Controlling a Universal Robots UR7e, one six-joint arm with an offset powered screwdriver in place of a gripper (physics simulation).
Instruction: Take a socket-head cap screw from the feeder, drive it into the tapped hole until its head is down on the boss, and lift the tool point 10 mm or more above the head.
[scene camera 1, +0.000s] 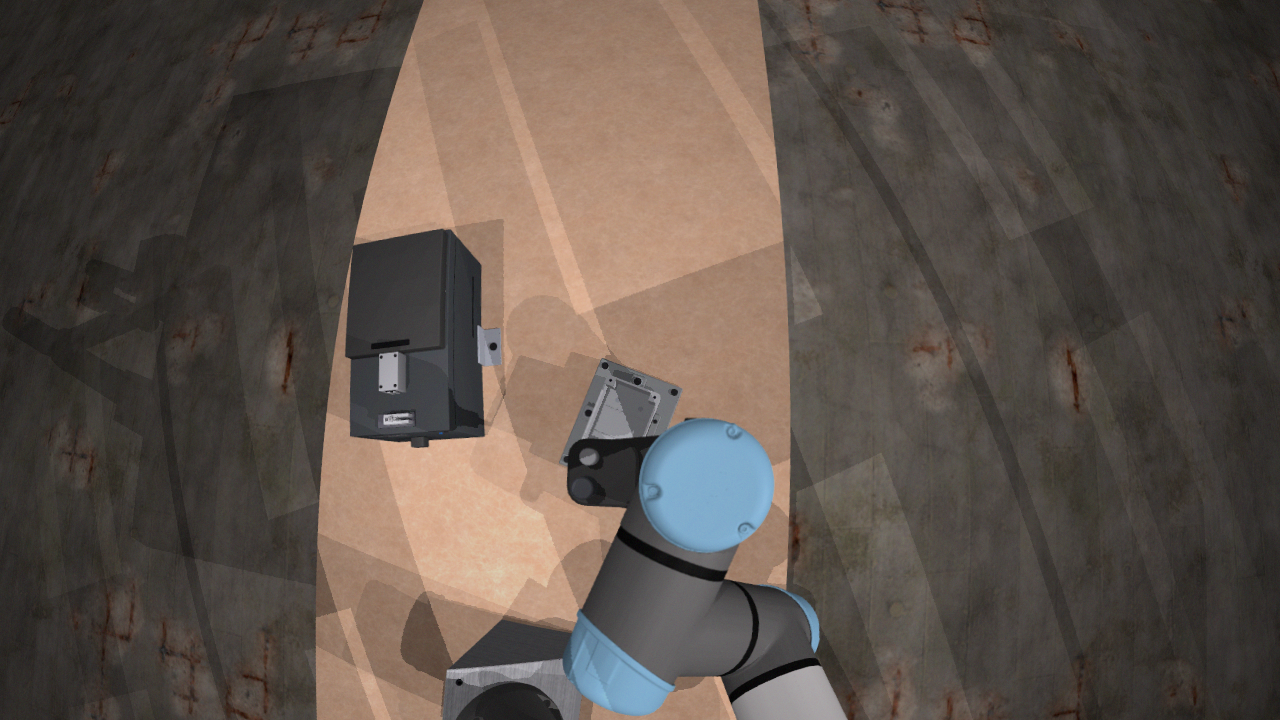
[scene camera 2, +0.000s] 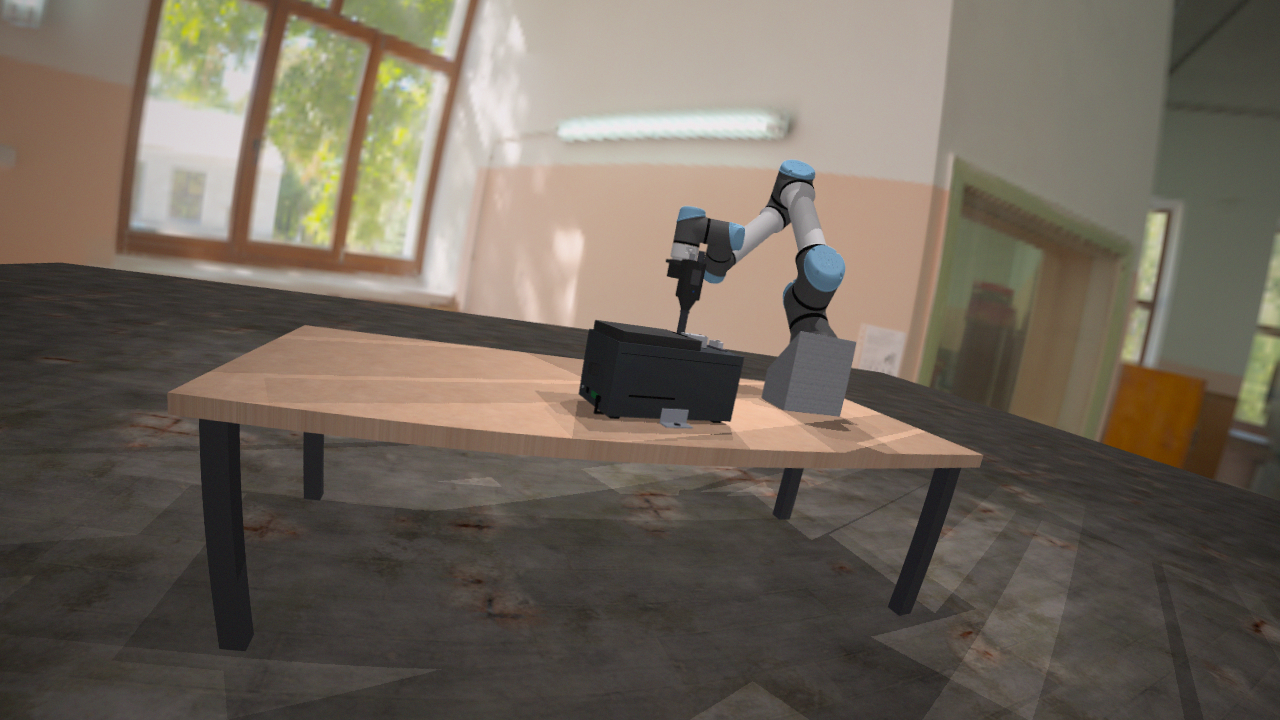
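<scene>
The black screw feeder (scene camera 1: 395, 291) (scene camera 2: 662, 385) stands on the table, left of the grey metal workpiece in scene camera 1. The workpiece (scene camera 1: 597, 394) is a rectangular plate with a recessed pocket, lying turned at an angle; its lower part is hidden under the tool and wrist. My screwdriver (scene camera 1: 608, 474) (scene camera 2: 682, 320) points down, its body over the lower end of the workpiece in scene camera 1. In scene camera 2 its lower tip is hidden behind the feeder. The tapped hole, the boss and any screw at the tip cannot be made out, nor the tip's height.
A small metal bracket (scene camera 1: 489, 346) (scene camera 2: 674, 417) sits beside the feeder's long side. The arm's grey pedestal (scene camera 1: 510, 641) (scene camera 2: 816, 376) stands on the table (scene camera 1: 590, 161) (scene camera 2: 375, 376). The blue-capped wrist (scene camera 1: 707, 484) (scene camera 2: 690, 214) is right of the tool in scene camera 1.
</scene>
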